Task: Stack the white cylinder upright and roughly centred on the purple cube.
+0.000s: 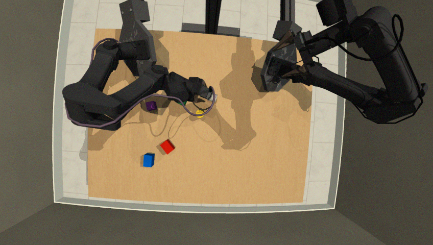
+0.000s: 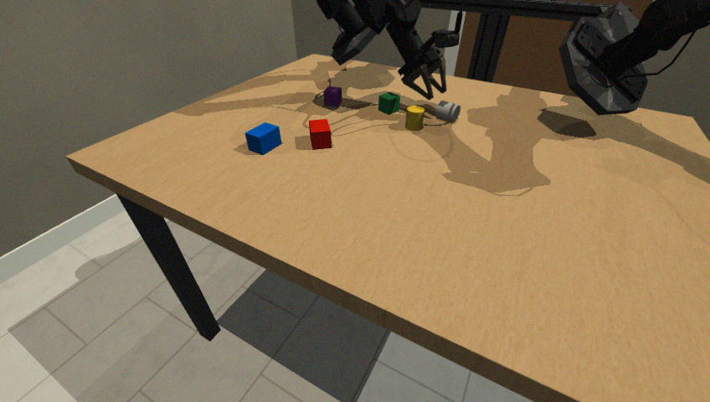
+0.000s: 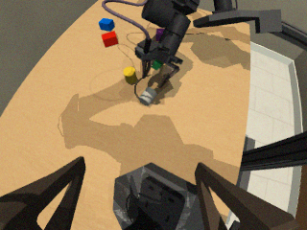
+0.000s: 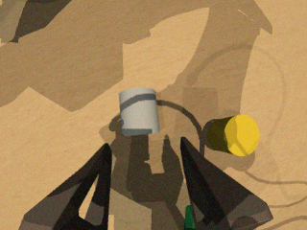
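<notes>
Now: the white cylinder 4 cm to the left of my right hand and 4 cm below it. The rest, counted from my right hand: yellow cylinder (9 cm ahead, 1 cm to the right, 4 cm below); purple cube (7 cm ahead, 26 cm to the right, 4 cm below); green cube (4 cm ahead, 11 cm to the right, 4 cm below).
</notes>
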